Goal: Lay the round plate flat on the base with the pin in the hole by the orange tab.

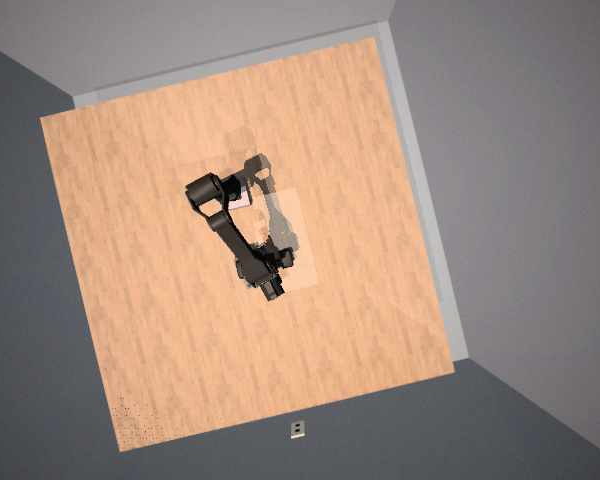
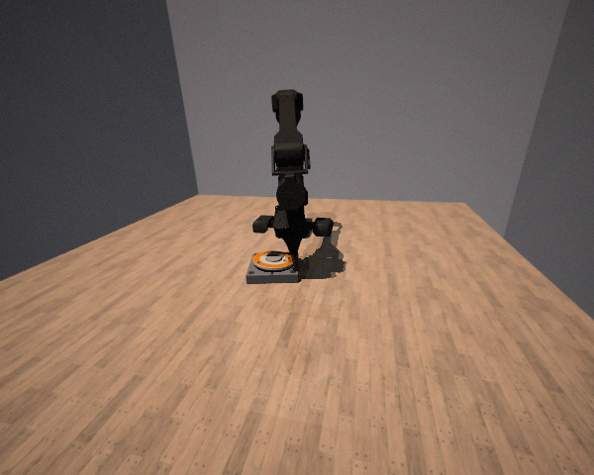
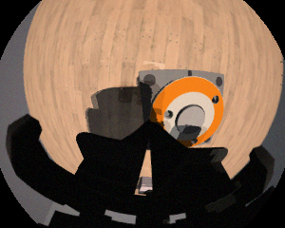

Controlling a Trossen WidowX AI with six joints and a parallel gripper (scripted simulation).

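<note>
Right now my gripper tip is 20 mm short of the plate and 30 mm to the left of it. Also, from my gripper tip: square grey base: 20 mm ahead, 50 mm to the right, 20 mm below.
</note>
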